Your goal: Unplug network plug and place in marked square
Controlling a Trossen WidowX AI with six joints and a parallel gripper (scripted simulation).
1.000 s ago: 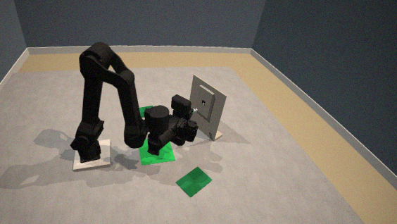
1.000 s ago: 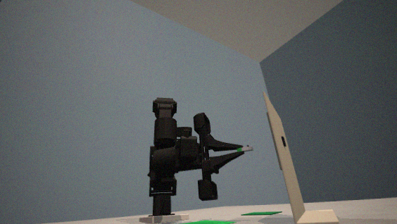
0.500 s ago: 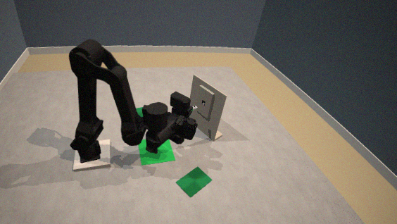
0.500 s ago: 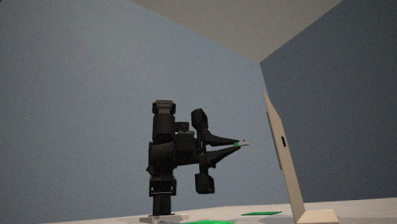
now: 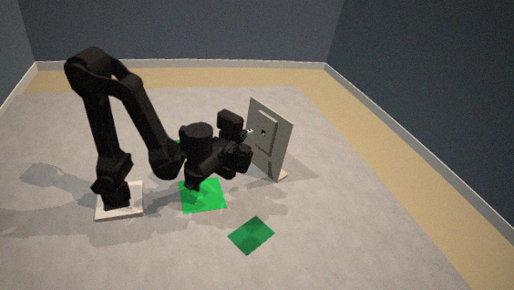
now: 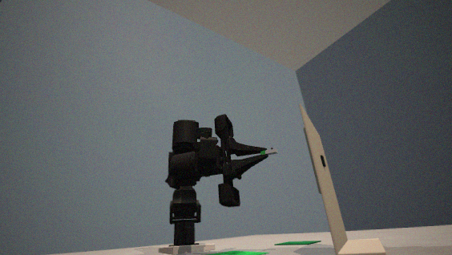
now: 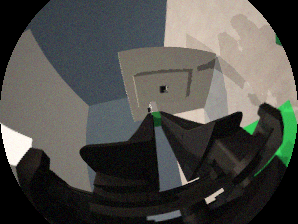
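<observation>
My gripper tip is 120 mm past the green marked square, 20 mm to the left of it and 180 mm above it. Also, from my gripper tip: network plug 10 mm ahead; then upright panel 90 mm ahead, 40 mm to the left, 90 mm below.
</observation>
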